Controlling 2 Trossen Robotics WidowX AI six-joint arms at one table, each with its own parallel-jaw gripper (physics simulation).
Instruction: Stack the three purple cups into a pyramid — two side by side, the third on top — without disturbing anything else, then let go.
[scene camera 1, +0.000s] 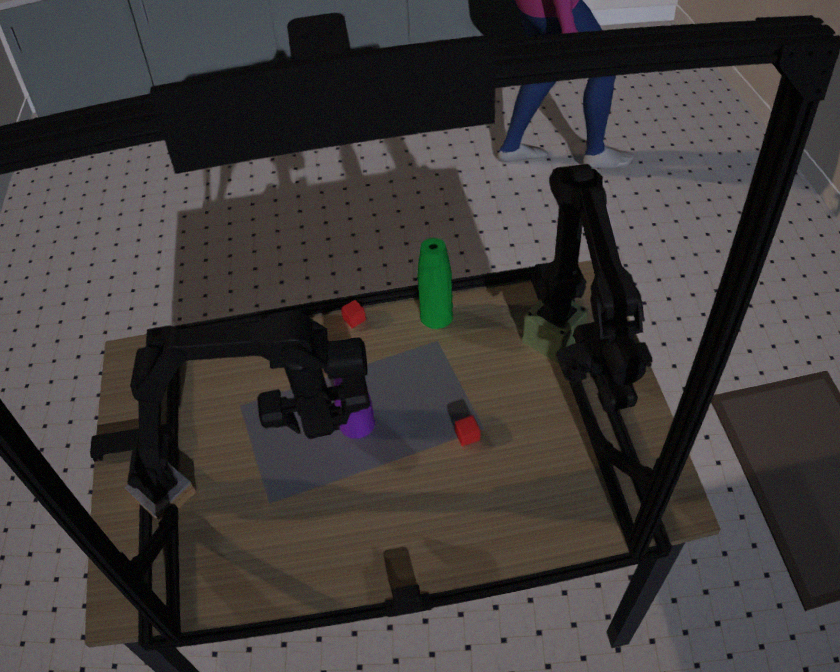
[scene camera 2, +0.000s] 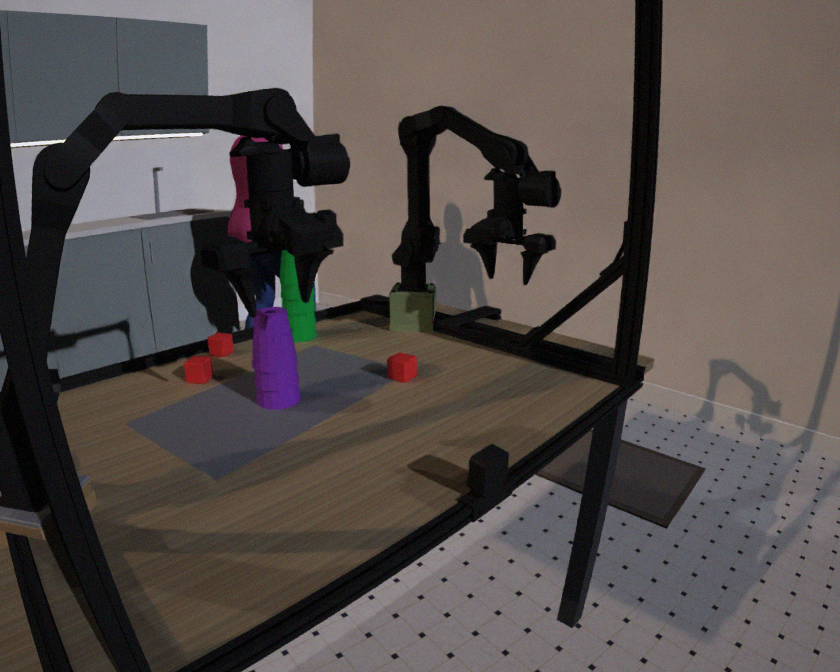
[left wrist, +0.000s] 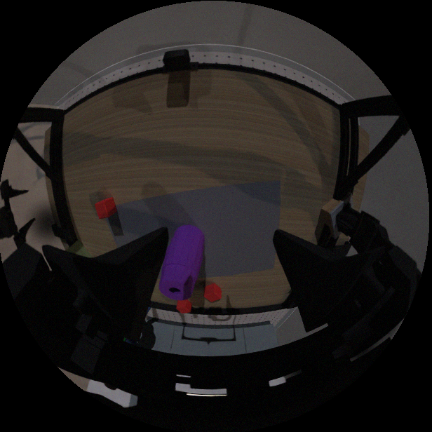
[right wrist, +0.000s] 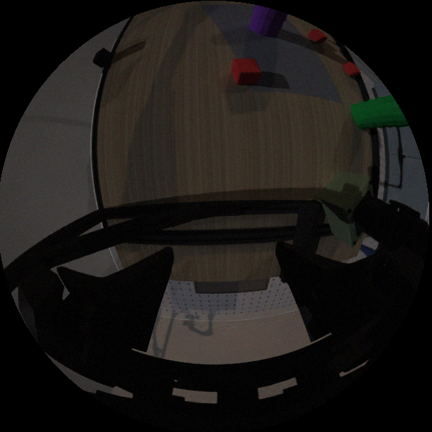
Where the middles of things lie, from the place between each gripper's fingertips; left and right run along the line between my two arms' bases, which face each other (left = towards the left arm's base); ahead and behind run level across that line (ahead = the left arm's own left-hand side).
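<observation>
Grey mat (scene camera 1: 416, 397), my right gripper now 260 mm short of it, 410 mm to the right of it, 150 mm above it.
My left hand now 12 cm short of the grey mat, 10 cm to the left of it, 20 cm above it. By its middle, the mat nearer to my left hand than to my right gripper.
</observation>
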